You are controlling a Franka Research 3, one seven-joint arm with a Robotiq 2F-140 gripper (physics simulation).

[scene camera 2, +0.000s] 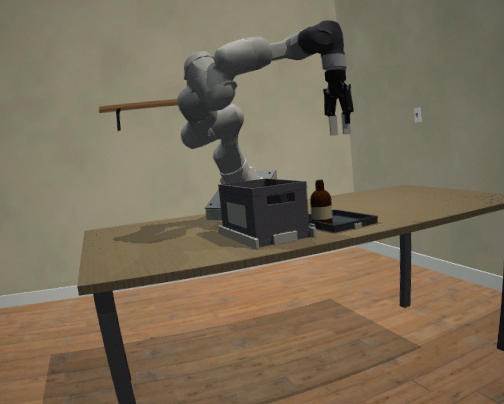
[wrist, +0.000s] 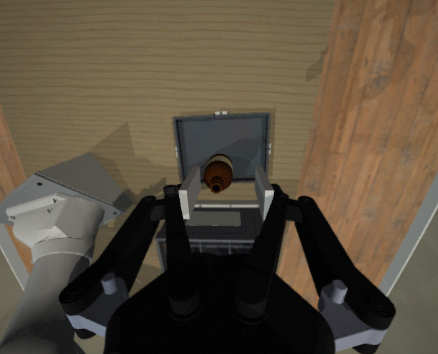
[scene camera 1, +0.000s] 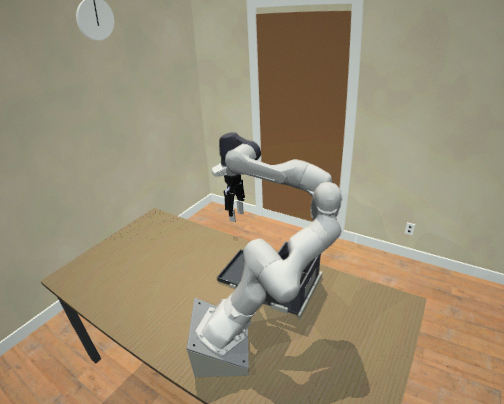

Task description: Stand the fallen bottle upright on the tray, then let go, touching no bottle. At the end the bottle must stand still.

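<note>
A brown bottle with a cream label [scene camera 2: 321,204] [wrist: 218,172] stands upright on the dark tray [scene camera 2: 369,223] [wrist: 220,117], at the tray's side nearest the crate. In scene camera 1 the bottle does not show; the arm covers that part of the tray [scene camera 1: 227,283]. My gripper [scene camera 1: 236,214] [scene camera 2: 340,131] [wrist: 227,177] is open and empty. It hangs high above the tray and the bottle, pointing down, with a wide gap to the bottle's top and no contact.
A dark crate [scene camera 2: 280,215] [wrist: 250,231] stands close beside the tray, with pale low rails [scene camera 2: 239,237] around its foot. The arm's grey base block [scene camera 1: 218,367] [wrist: 75,172] stands on the wooden table [scene camera 1: 150,280] [scene camera 2: 165,255].
</note>
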